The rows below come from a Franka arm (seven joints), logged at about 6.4 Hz.
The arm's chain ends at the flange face. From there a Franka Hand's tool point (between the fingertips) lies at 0.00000 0.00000 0.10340 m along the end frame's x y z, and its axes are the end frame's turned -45 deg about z.
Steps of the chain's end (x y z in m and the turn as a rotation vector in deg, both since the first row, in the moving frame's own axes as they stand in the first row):
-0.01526 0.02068 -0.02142 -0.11 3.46 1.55
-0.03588 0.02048 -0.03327 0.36 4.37 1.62
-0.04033 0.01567 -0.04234 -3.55 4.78 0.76
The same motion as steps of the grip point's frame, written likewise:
-0.02120 0.00844 -0.02161 -2.52 2.37 1.55
-0.03390 -0.00569 -0.03357 -2.84 3.34 1.62
-0.03810 -0.00682 -0.04290 -5.89 0.87 0.76

